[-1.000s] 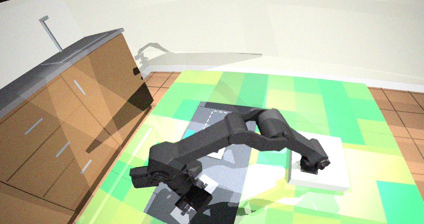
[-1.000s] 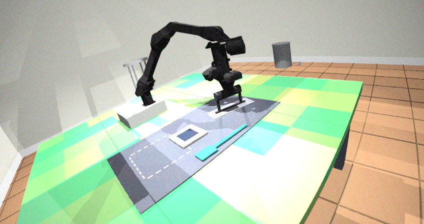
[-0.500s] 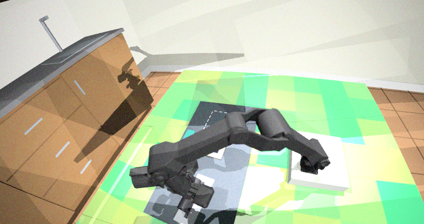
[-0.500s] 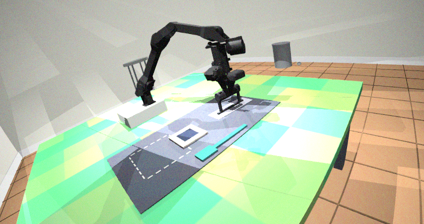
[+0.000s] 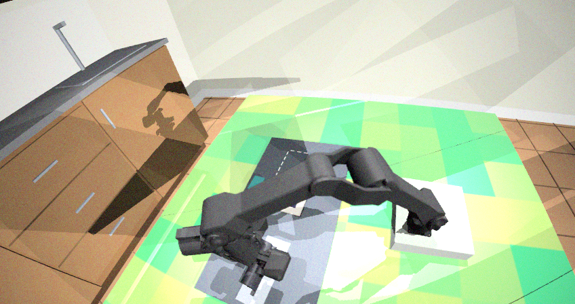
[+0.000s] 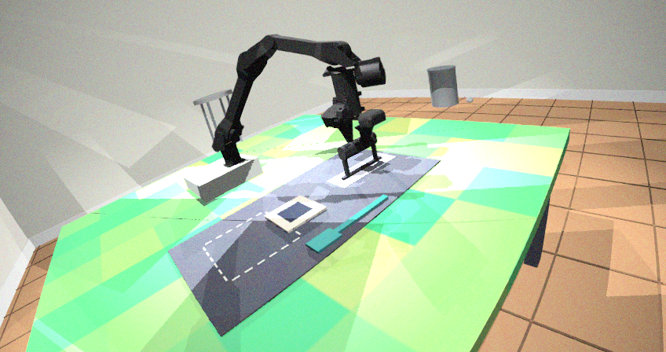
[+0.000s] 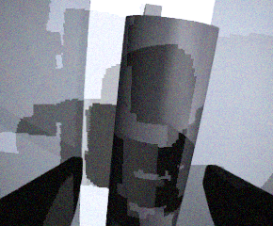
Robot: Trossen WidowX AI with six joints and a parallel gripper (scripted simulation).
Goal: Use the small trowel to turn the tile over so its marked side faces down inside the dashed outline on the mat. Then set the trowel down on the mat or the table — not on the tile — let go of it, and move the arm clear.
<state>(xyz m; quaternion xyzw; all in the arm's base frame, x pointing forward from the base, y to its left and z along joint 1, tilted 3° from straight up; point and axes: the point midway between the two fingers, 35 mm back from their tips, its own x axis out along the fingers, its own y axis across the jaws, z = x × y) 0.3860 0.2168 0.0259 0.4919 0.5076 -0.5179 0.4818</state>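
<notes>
My gripper tip is 3 cm above the dark handled tool and 2 cm to the left of it. The rest, counted from my gripper tip: grey mat: 20 cm to the right, 9 cm below, 2 cm ahead; then teal flat tool: 22 cm to the right, 16 cm ahead, 6 cm below; then tile: 24 cm to the right, 6 cm below, 1 cm ahead.
</notes>
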